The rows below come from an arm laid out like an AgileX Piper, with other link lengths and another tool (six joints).
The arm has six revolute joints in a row. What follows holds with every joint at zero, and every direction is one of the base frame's.
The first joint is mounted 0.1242 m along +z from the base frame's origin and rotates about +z.
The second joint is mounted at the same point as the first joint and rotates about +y.
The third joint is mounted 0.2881 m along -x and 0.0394 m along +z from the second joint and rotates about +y.
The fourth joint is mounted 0.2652 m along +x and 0.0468 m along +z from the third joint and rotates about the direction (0.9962, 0, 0.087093).
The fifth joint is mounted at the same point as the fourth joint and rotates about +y.
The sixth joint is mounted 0.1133 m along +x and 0.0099 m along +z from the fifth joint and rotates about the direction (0.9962, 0, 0.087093).
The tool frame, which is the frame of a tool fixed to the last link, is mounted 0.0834 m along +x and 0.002 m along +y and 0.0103 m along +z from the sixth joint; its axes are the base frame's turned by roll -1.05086, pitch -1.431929 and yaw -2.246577 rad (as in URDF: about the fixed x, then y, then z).
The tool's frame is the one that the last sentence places.
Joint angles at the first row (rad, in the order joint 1, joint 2, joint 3, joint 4, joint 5, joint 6):
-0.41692 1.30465 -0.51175 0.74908 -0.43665 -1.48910
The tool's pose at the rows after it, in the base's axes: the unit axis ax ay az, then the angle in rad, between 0 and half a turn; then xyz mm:
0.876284 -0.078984 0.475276 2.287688 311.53 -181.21 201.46
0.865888 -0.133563 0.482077 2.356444 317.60 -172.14 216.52
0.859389 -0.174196 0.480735 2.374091 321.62 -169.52 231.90
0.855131 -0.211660 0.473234 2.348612 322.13 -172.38 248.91
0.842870 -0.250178 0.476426 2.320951 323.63 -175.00 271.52
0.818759 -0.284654 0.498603 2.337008 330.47 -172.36 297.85
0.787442 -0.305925 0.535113 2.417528 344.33 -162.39 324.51
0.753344 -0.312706 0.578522 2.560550 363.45 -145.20 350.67
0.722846 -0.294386 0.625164 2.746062 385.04 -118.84 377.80
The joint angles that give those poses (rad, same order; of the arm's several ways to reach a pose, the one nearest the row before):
-0.35310 1.26095 -0.55754 1.03927 -0.39417 -1.59870
-0.29983 1.23885 -0.61221 1.30422 -0.39577 -1.72734
-0.25391 1.23365 -0.67293 1.51881 -0.45017 -1.85908
-0.21214 1.23775 -0.74026 1.66850 -0.55111 -1.96160
-0.17289 1.24451 -0.81445 1.73914 -0.65533 -1.99326
-0.13965 1.24936 -0.88906 1.76362 -0.71032 -1.96547
-0.11525 1.25168 -0.95840 1.77255 -0.69100 -1.90277
-0.10142 1.25276 -1.01754 1.76898 -0.59915 -1.80511
-0.09627 1.25282 -1.06227 1.72219 -0.43808 -1.66915

